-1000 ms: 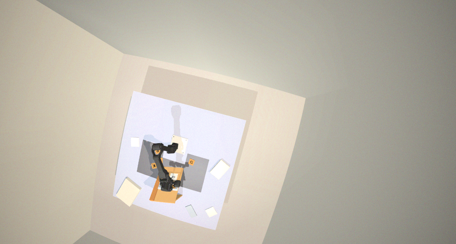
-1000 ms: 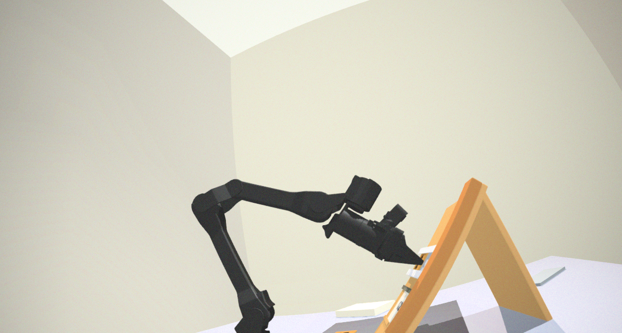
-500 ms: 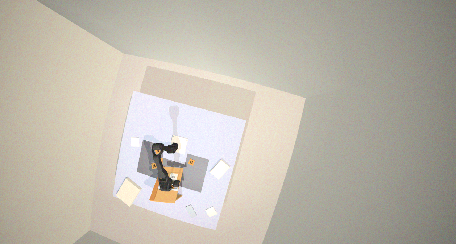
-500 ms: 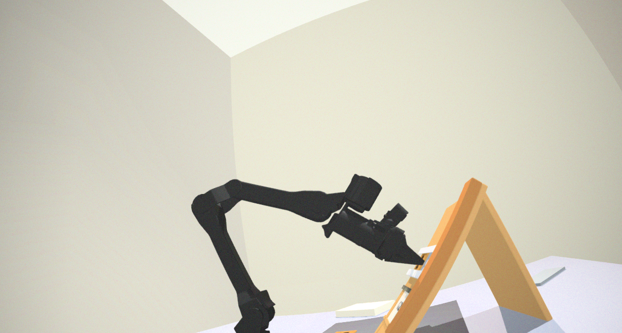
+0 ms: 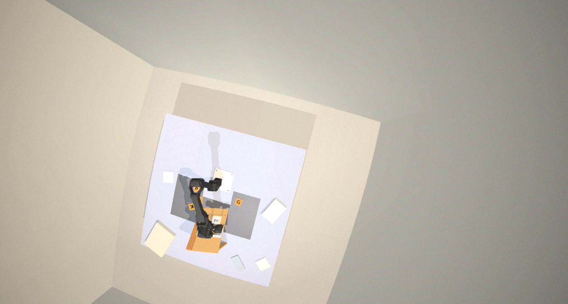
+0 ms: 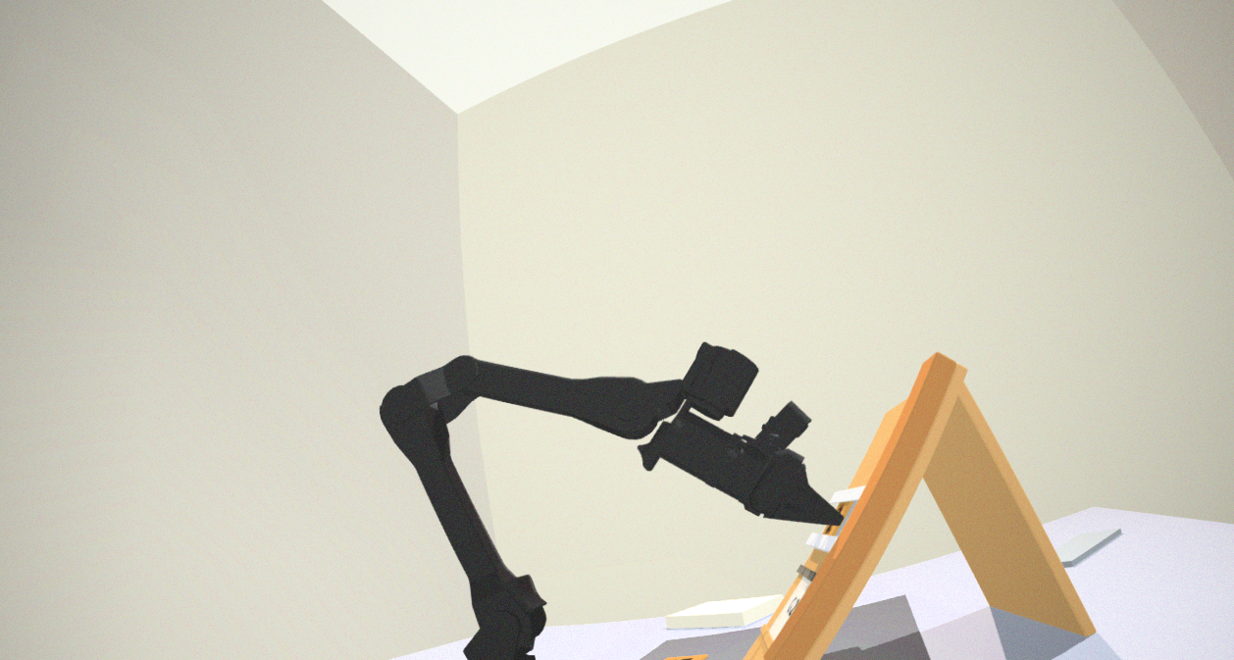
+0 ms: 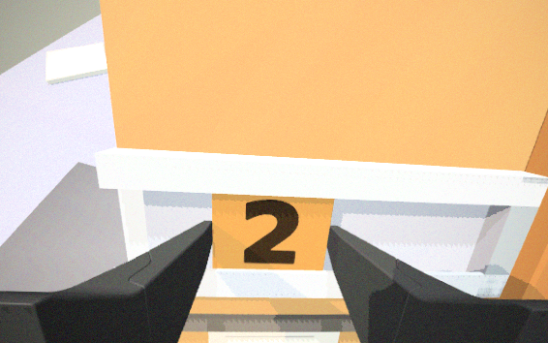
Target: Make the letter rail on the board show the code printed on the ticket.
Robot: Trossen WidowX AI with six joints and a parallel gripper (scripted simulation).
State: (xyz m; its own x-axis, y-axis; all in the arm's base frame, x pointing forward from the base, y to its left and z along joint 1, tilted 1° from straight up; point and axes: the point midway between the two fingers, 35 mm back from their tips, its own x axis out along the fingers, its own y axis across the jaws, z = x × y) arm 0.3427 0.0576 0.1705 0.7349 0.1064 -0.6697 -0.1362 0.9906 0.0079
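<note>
The white ticket lies 60 mm behind my gripper tip, 20 mm to the right of it and 80 mm below it. Round my gripper tip: grey slab: 350 mm ahead, 200 mm to the left, 160 mm below; grey mat: 160 mm behind, 80 mm to the right, 160 mm below.
</note>
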